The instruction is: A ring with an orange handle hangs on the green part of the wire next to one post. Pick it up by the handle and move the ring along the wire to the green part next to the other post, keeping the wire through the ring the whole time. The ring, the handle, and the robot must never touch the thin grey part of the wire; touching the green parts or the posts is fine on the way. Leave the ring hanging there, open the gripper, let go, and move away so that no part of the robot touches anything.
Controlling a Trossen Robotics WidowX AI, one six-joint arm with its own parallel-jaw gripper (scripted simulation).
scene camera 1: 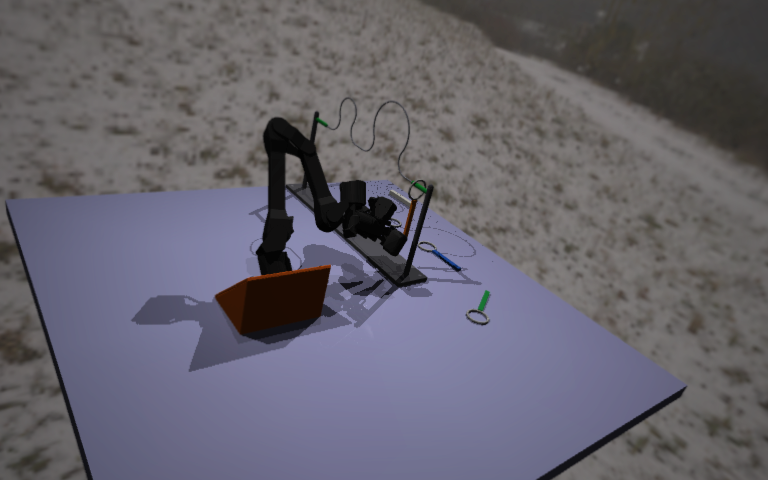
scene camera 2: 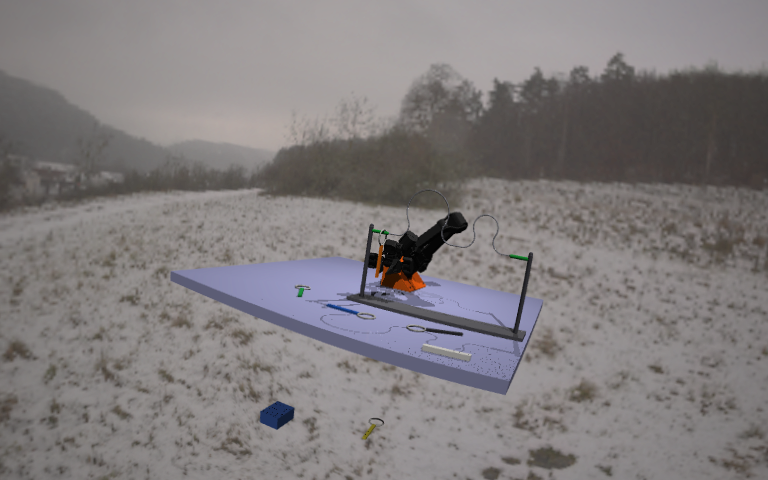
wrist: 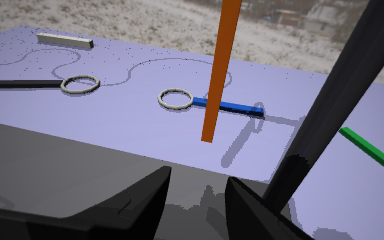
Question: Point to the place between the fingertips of my gripper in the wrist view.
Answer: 198, 179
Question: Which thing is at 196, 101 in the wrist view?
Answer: A blue-handled ring.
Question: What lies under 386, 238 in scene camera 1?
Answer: My gripper.
